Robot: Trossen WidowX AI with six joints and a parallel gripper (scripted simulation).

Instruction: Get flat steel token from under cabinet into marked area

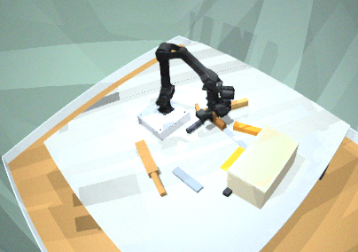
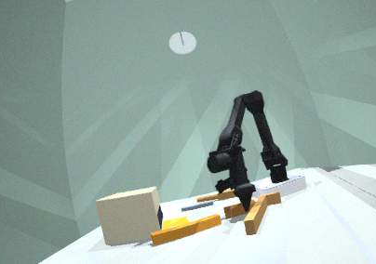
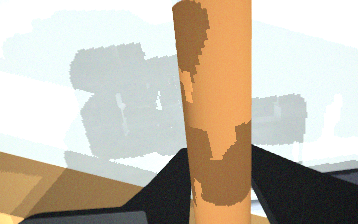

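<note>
Right now the orange bar is 20 cm ahead of my gripper tip and 9 cm to the left of it. Also, from my gripper tip: orange paddle 41 cm to the right, 5 cm ahead, 1 cm above; grey flat bar 32 cm to the right, 18 cm ahead.
</note>
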